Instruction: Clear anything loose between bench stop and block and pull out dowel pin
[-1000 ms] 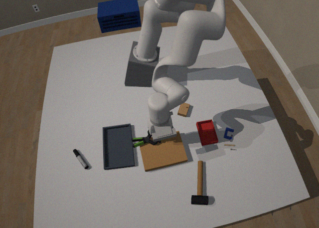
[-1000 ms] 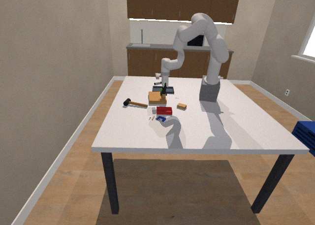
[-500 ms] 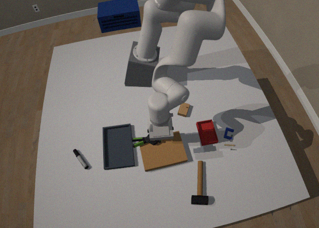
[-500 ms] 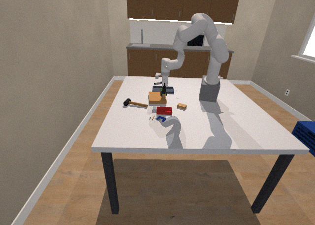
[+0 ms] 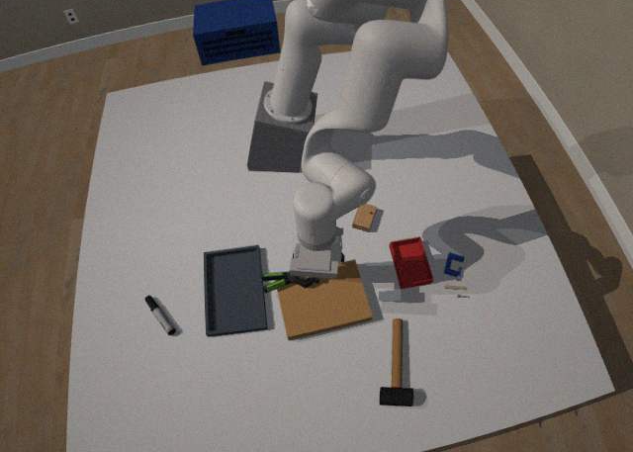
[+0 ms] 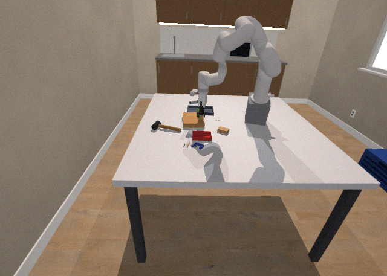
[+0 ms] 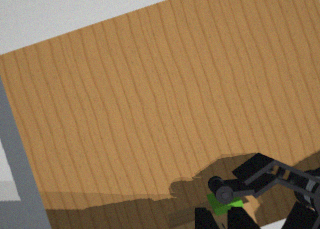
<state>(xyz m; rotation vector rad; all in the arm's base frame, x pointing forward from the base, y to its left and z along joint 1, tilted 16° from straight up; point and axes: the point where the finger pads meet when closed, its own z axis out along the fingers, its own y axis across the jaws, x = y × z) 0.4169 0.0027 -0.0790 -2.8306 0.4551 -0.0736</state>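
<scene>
The dowel pin is 20 mm below my hand. The rest, counted from my hand: red box: 20 mm ahead, 230 mm to the left, 70 mm below; grey tray: 20 mm behind, 210 mm to the right, 70 mm below; small wooden block: 40 mm below.
</scene>
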